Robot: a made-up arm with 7 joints. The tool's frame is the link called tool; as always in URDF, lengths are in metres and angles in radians. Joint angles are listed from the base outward.
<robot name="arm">
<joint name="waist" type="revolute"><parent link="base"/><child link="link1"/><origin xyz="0 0 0.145" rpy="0 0 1.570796"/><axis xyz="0 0 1"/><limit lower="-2.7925" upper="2.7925"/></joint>
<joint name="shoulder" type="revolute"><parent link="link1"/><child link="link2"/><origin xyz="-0.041 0 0.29" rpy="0 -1.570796 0"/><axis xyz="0 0 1"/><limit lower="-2.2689" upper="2.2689"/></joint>
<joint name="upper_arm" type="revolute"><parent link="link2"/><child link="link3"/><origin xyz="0.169 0 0.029" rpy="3.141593 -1.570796 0"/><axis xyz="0 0 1"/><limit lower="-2.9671" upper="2.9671"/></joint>
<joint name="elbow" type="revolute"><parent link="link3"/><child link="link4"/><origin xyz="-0.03 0.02 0.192" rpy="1.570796 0 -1.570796"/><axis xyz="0 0 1"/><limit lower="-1.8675" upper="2.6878"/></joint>
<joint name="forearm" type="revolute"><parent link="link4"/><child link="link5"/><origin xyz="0.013 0.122 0.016" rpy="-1.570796 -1.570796 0"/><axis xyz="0 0 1"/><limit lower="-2.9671" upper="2.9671"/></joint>
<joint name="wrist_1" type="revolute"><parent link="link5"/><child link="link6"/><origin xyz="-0.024 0 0.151" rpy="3.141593 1.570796 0"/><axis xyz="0 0 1"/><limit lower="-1.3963" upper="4.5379"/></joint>
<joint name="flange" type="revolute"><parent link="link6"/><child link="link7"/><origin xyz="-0.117 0.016 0.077" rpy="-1.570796 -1.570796 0"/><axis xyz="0 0 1"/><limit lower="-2.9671" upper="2.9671"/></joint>
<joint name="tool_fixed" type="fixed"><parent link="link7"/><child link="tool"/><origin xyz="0 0 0" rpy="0 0 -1.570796"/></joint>
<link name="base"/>
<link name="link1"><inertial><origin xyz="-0.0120 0.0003 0.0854"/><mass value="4.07"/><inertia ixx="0.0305" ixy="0" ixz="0.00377" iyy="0.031" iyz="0" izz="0.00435"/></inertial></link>
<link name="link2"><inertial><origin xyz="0.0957 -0.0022 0.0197"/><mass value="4.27"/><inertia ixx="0.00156" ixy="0" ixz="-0.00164" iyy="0.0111" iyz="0" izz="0.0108"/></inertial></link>
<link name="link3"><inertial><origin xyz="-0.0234 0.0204 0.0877"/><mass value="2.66"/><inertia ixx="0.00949" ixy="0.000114" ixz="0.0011" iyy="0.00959" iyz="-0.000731" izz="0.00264"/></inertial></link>
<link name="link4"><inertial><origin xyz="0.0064 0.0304 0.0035"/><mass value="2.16"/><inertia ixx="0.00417" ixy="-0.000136" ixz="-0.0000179" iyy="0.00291" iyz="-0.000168" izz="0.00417"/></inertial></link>
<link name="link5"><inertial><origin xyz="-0.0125 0.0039 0.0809"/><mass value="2.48"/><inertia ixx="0.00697" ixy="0" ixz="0.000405" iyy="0.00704" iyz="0" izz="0.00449"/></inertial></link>
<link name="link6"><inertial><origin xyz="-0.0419 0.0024 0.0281"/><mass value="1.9"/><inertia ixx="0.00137" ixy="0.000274" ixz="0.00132" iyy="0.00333" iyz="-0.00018" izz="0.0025"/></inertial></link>
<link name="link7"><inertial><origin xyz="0.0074 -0.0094 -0.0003"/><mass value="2.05"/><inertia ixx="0.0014" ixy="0" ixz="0" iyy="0.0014" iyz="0" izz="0.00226"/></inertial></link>
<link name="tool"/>
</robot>
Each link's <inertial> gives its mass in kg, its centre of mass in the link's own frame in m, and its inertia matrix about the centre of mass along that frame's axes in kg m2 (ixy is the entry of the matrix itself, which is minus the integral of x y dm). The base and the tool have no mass. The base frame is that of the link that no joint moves.
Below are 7 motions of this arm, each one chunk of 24 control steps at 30 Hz.
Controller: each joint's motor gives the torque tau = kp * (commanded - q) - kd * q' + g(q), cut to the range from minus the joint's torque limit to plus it. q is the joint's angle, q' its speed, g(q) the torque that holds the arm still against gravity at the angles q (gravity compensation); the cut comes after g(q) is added. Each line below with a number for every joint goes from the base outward.
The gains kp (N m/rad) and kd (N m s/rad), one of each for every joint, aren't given. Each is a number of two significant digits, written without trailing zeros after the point. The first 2 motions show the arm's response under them.
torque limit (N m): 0.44 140 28 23 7.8 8.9 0.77
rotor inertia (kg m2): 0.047 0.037 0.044 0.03 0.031 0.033 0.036
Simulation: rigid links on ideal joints. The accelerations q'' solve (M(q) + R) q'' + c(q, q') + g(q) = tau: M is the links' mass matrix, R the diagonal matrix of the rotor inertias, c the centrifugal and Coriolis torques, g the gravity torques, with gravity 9.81 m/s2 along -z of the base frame. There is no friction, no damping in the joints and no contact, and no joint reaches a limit. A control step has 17 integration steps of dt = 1/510 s. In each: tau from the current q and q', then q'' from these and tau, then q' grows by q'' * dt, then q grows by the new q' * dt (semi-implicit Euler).
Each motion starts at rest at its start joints. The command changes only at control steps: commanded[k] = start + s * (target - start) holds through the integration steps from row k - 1 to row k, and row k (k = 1, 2, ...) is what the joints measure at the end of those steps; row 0 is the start. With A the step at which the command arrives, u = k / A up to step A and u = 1 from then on. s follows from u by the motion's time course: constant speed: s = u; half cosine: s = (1 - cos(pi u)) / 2; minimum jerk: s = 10 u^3 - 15 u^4 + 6 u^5; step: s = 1 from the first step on.
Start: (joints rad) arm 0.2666 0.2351 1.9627 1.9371 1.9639 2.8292 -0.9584
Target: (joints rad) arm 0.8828 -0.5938 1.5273 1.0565 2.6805 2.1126 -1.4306
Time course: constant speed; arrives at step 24
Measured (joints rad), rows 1 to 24:
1: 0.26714 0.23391 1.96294 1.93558 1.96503 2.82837 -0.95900
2: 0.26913 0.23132 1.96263 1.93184 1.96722 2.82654 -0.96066
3: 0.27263 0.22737 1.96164 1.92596 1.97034 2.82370 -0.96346
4: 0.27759 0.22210 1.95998 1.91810 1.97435 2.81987 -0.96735
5: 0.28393 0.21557 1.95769 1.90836 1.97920 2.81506 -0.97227
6: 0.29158 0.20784 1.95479 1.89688 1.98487 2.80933 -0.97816
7: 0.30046 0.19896 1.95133 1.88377 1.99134 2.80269 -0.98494
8: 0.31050 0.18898 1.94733 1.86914 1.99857 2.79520 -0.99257
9: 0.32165 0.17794 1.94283 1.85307 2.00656 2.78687 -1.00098
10: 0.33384 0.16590 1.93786 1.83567 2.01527 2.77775 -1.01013
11: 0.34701 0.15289 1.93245 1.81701 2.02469 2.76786 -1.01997
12: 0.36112 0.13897 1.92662 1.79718 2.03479 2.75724 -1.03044
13: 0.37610 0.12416 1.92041 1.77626 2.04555 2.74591 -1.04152
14: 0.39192 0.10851 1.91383 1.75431 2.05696 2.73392 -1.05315
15: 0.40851 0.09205 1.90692 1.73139 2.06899 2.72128 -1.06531
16: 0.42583 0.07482 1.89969 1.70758 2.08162 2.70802 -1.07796
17: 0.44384 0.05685 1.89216 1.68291 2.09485 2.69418 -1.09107
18: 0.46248 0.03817 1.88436 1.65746 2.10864 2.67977 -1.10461
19: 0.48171 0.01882 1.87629 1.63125 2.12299 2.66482 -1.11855
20: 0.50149 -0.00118 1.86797 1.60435 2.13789 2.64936 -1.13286
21: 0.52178 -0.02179 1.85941 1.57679 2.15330 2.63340 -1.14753
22: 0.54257 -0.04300 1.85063 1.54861 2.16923 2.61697 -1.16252
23: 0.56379 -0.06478 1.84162 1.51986 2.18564 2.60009 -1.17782
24: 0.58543 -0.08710 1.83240 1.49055 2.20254 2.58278 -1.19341
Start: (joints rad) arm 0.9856 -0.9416 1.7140 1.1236 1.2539 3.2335 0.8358
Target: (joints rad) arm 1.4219 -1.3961 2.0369 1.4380 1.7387 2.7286 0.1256
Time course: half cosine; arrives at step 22
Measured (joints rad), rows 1 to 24:
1: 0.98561 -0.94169 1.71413 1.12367 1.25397 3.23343 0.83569
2: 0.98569 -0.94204 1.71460 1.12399 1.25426 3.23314 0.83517
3: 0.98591 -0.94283 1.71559 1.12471 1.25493 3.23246 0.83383
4: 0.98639 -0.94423 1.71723 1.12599 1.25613 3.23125 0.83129
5: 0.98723 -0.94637 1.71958 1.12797 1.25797 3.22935 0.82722
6: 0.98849 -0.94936 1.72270 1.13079 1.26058 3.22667 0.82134
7: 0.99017 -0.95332 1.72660 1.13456 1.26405 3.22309 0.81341
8: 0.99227 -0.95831 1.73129 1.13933 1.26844 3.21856 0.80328
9: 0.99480 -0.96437 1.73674 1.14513 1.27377 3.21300 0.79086
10: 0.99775 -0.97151 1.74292 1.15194 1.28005 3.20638 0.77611
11: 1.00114 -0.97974 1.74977 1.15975 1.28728 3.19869 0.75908
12: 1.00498 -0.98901 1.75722 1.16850 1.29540 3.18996 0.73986
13: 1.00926 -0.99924 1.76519 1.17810 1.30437 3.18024 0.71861
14: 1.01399 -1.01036 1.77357 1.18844 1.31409 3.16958 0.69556
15: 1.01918 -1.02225 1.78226 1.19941 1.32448 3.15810 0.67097
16: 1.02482 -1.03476 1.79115 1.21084 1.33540 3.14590 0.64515
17: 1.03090 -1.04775 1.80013 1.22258 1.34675 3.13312 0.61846
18: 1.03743 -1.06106 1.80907 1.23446 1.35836 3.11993 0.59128
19: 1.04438 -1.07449 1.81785 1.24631 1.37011 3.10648 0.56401
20: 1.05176 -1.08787 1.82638 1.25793 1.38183 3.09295 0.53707
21: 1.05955 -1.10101 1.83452 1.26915 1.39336 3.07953 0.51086
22: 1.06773 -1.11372 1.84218 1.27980 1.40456 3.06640 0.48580
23: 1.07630 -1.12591 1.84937 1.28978 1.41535 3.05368 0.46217
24: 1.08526 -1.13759 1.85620 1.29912 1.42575 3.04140 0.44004
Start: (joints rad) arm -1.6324 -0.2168 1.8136 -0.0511 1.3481 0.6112 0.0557
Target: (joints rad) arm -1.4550 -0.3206 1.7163 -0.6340 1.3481 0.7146 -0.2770
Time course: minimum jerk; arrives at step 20
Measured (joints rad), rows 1 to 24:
1: -1.63238 -0.21680 1.81360 -0.05112 1.34811 0.61120 0.05569
2: -1.63222 -0.21681 1.81357 -0.05132 1.34819 0.61120 0.05561
3: -1.63174 -0.21684 1.81351 -0.05197 1.34843 0.61120 0.05531
4: -1.63074 -0.21694 1.81336 -0.05346 1.34888 0.61120 0.05459
5: -1.62904 -0.21716 1.81310 -0.05624 1.34960 0.61123 0.05320
6: -1.62651 -0.21755 1.81268 -0.06072 1.35059 0.61130 0.05089
7: -1.62308 -0.21816 1.81206 -0.06729 1.35183 0.61148 0.04744
8: -1.61874 -0.21905 1.81120 -0.07626 1.35327 0.61178 0.04266
9: -1.61354 -0.22026 1.81005 -0.08782 1.35485 0.61227 0.03642
10: -1.60757 -0.22180 1.80860 -0.10202 1.35649 0.61297 0.02866
11: -1.60099 -0.22369 1.80683 -0.11881 1.35810 0.61391 0.01941
12: -1.59396 -0.22592 1.80475 -0.13798 1.35959 0.61512 0.00876
13: -1.58669 -0.22848 1.80238 -0.15920 1.36087 0.61663 -0.00312
14: -1.57937 -0.23132 1.79977 -0.18205 1.36187 0.61843 -0.01600
15: -1.57220 -0.23440 1.79697 -0.20601 1.36251 0.62053 -0.02960
16: -1.56534 -0.23766 1.79406 -0.23054 1.36275 0.62290 -0.04360
17: -1.55894 -0.24103 1.79112 -0.25508 1.36259 0.62554 -0.05770
18: -1.55308 -0.24444 1.78823 -0.27910 1.36205 0.62838 -0.07158
19: -1.54781 -0.24782 1.78543 -0.30218 1.36118 0.63138 -0.08498
20: -1.54306 -0.25112 1.78276 -0.32406 1.36009 0.63446 -0.09772
21: -1.53873 -0.25430 1.78022 -0.34463 1.35890 0.63755 -0.10971
22: -1.53472 -0.25734 1.77779 -0.36390 1.35772 0.64058 -0.12095
23: -1.53096 -0.26025 1.77546 -0.38193 1.35657 0.64354 -0.13145
24: -1.52740 -0.26302 1.77323 -0.39878 1.35549 0.64640 -0.14126

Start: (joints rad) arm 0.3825 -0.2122 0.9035 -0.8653 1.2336 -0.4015 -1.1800
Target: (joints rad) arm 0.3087 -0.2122 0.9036 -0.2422 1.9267 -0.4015 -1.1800
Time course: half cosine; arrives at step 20
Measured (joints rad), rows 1 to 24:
1: 0.38244 -0.21219 0.90357 -0.86516 1.23371 -0.40144 -1.18001
2: 0.38220 -0.21214 0.90382 -0.86455 1.23418 -0.40122 -1.18006
3: 0.38170 -0.21206 0.90429 -0.86307 1.23524 -0.40081 -1.18016
4: 0.38086 -0.21193 0.90496 -0.86034 1.23716 -0.40020 -1.18031
5: 0.37968 -0.21177 0.90583 -0.85603 1.24012 -0.39942 -1.18050
6: 0.37813 -0.21158 0.90683 -0.84984 1.24430 -0.39850 -1.18072
7: 0.37623 -0.21136 0.90793 -0.84157 1.24985 -0.39749 -1.18096
8: 0.37400 -0.21113 0.90908 -0.83107 1.25686 -0.39643 -1.18121
9: 0.37147 -0.21089 0.91023 -0.81827 1.26538 -0.39536 -1.18146
10: 0.36869 -0.21066 0.91133 -0.80319 1.27543 -0.39434 -1.18168
11: 0.36569 -0.21044 0.91234 -0.78592 1.28696 -0.39339 -1.18188
12: 0.36255 -0.21023 0.91321 -0.76661 1.29988 -0.39257 -1.18205
13: 0.35932 -0.21005 0.91392 -0.74549 1.31409 -0.39190 -1.18216
14: 0.35608 -0.20991 0.91441 -0.72286 1.32940 -0.39140 -1.18222
15: 0.35289 -0.20980 0.91468 -0.69906 1.34562 -0.39109 -1.18222
16: 0.34985 -0.20974 0.91470 -0.67447 1.36251 -0.39099 -1.18216
17: 0.34701 -0.20973 0.91447 -0.64952 1.37981 -0.39109 -1.18203
18: 0.34445 -0.20978 0.91398 -0.62464 1.39725 -0.39138 -1.18185
19: 0.34223 -0.20989 0.91324 -0.60030 1.41454 -0.39185 -1.18161
20: 0.34041 -0.21005 0.91227 -0.57694 1.43140 -0.39248 -1.18132
21: 0.33895 -0.21026 0.91116 -0.55484 1.44766 -0.39319 -1.18099
22: 0.33775 -0.21049 0.91005 -0.53408 1.46333 -0.39389 -1.18067
23: 0.33671 -0.21073 0.90900 -0.51463 1.47843 -0.39454 -1.18036
24: 0.33577 -0.21097 0.90803 -0.49644 1.49301 -0.39512 -1.18008

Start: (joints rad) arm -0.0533 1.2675 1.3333 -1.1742 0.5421 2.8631 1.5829
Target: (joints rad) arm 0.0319 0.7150 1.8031 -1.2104 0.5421 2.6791 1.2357
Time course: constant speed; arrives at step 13
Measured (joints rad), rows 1 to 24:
1: -0.05336 1.26620 1.33232 -1.17455 0.54236 2.86314 1.58219
2: -0.05358 1.26327 1.33164 -1.17511 0.54262 2.86275 1.58018
3: -0.05397 1.25871 1.33195 -1.17581 0.54287 2.86189 1.57669
4: -0.05449 1.25252 1.33356 -1.17661 0.54315 2.86058 1.57173
5: -0.05513 1.24478 1.33658 -1.17750 0.54344 2.85879 1.56536
6: -0.05591 1.23552 1.34104 -1.17849 0.54374 2.85654 1.55765
7: -0.05682 1.22482 1.34692 -1.17955 0.54405 2.85384 1.54869
8: -0.05788 1.21273 1.35416 -1.18069 0.54437 2.85070 1.53854
9: -0.05910 1.19932 1.36272 -1.18189 0.54470 2.84715 1.52730
10: -0.06049 1.18463 1.37254 -1.18315 0.54506 2.84320 1.51503
11: -0.06205 1.16873 1.38357 -1.18445 0.54543 2.83887 1.50179
12: -0.06382 1.15167 1.39575 -1.18581 0.54583 2.83417 1.48766
13: -0.06579 1.13350 1.40903 -1.18721 0.54626 2.82912 1.47269
14: -0.06781 1.11558 1.42432 -1.18830 0.54646 2.82371 1.45765
15: -0.06966 1.09828 1.44027 -1.18922 0.54669 2.81843 1.44320
16: -0.07123 1.08166 1.45612 -1.19005 0.54694 2.81336 1.42954
17: -0.07246 1.06573 1.47154 -1.19083 0.54719 2.80848 1.41670
18: -0.07334 1.05048 1.48639 -1.19156 0.54743 2.80379 1.40469
19: -0.07384 1.03589 1.50061 -1.19227 0.54764 2.79927 1.39346
20: -0.07393 1.02194 1.51421 -1.19296 0.54783 2.79492 1.38296
21: -0.07361 1.00859 1.52719 -1.19362 0.54800 2.79073 1.37316
22: -0.07285 0.99583 1.53958 -1.19426 0.54814 2.78670 1.36401
23: -0.07164 0.98363 1.55139 -1.19487 0.54827 2.78281 1.35546
24: -0.06998 0.97196 1.56266 -1.19546 0.54839 2.77907 1.34749

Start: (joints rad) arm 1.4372 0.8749 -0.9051 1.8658 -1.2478 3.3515 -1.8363
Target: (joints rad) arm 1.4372 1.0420 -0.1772 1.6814 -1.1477 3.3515 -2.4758
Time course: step
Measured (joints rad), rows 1 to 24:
1: 1.44497 0.88195 -0.89036 1.85715 -1.24281 3.35288 -1.84766
2: 1.45351 0.88917 -0.86879 1.84600 -1.23780 3.35548 -1.87759
3: 1.46149 0.89587 -0.84480 1.83552 -1.23380 3.35695 -1.91393
4: 1.46894 0.90214 -0.81981 1.82574 -1.23048 3.35760 -1.95005
5: 1.47584 0.90805 -0.79465 1.81661 -1.22759 3.35775 -1.98437
6: 1.48216 0.91366 -0.76981 1.80808 -1.22498 3.35764 -2.01659
7: 1.48784 0.91901 -0.74559 1.80011 -1.22256 3.35739 -2.04674
8: 1.49285 0.92411 -0.72217 1.79267 -1.22026 3.35708 -2.07493
9: 1.49714 0.92899 -0.69962 1.78571 -1.21805 3.35675 -2.10129
10: 1.50066 0.93366 -0.67797 1.77920 -1.21590 3.35645 -2.12591
11: 1.50340 0.93814 -0.65725 1.77311 -1.21381 3.35617 -2.14892
12: 1.50533 0.94243 -0.63744 1.76740 -1.21176 3.35593 -2.17042
13: 1.50643 0.94655 -0.61851 1.76206 -1.20975 3.35574 -2.19050
14: 1.50668 0.95050 -0.60043 1.75705 -1.20778 3.35558 -2.20927
15: 1.50608 0.95429 -0.58318 1.75236 -1.20584 3.35546 -2.22680
16: 1.50461 0.95793 -0.56671 1.74796 -1.20394 3.35538 -2.24318
17: 1.50233 0.96144 -0.55097 1.74382 -1.20209 3.35532 -2.25848
18: 1.49946 0.96483 -0.53584 1.73988 -1.20031 3.35522 -2.27277
19: 1.49618 0.96810 -0.52124 1.73614 -1.19863 3.35507 -2.28610
20: 1.49263 0.97125 -0.50716 1.73260 -1.19703 3.35488 -2.29855
21: 1.48892 0.97428 -0.49357 1.72925 -1.19551 3.35464 -2.31017
22: 1.48514 0.97719 -0.48045 1.72609 -1.19407 3.35438 -2.32103
23: 1.48135 0.97999 -0.46779 1.72312 -1.19269 3.35409 -2.33117
24: 1.47762 0.98267 -0.45559 1.72032 -1.19138 3.35378 -2.34064

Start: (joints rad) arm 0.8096 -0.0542 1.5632 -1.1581 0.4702 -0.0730 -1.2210
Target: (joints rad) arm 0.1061 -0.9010 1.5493 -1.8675 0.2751 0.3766 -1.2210
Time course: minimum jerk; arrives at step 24
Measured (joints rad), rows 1 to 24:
1: 0.80957 -0.05422 1.56320 -1.15811 0.47021 -0.07301 -1.22100
2: 0.80934 -0.05440 1.56319 -1.15822 0.47026 -0.07306 -1.22099
3: 0.80862 -0.05494 1.56313 -1.15862 0.47040 -0.07318 -1.22096
4: 0.80705 -0.05614 1.56301 -1.15958 0.47062 -0.07334 -1.22090
5: 0.80425 -0.05831 1.56278 -1.16145 0.47093 -0.07346 -1.22081
6: 0.79983 -0.06176 1.56240 -1.16458 0.47127 -0.07342 -1.22070
7: 0.79347 -0.06680 1.56185 -1.16935 0.47159 -0.07306 -1.22055
8: 0.78492 -0.07367 1.56112 -1.17606 0.47181 -0.07222 -1.22039
9: 0.77403 -0.08258 1.56022 -1.18498 0.47185 -0.07075 -1.22020
10: 0.76078 -0.09367 1.55915 -1.19628 0.47163 -0.06847 -1.22000
11: 0.74523 -0.10702 1.55797 -1.21008 0.47108 -0.06526 -1.21980
12: 0.72757 -0.12260 1.55674 -1.22637 0.47012 -0.06100 -1.21959
13: 0.70806 -0.14034 1.55555 -1.24508 0.46870 -0.05562 -1.21938
14: 0.68704 -0.16009 1.55450 -1.26605 0.46676 -0.04907 -1.21917
15: 0.66487 -0.18162 1.55369 -1.28904 0.46428 -0.04132 -1.21896
16: 0.64195 -0.20465 1.55321 -1.31373 0.46123 -0.03240 -1.21876
17: 0.61877 -0.22882 1.55307 -1.33979 0.45761 -0.02236 -1.21857
18: 0.59584 -0.25377 1.55322 -1.36682 0.45344 -0.01128 -1.21840
19: 0.57355 -0.27912 1.55373 -1.39437 0.44876 0.00069 -1.21826
20: 0.55212 -0.30450 1.55466 -1.42197 0.44362 0.01338 -1.21814
21: 0.53170 -0.32956 1.55608 -1.44918 0.43810 0.02661 -1.21805
22: 0.51236 -0.35401 1.55798 -1.47559 0.43230 0.04015 -1.21799
23: 0.49409 -0.37762 1.56030 -1.50088 0.42634 0.05379 -1.21793
24: 0.47684 -0.40028 1.56293 -1.52484 0.42033 0.06729 -1.21789

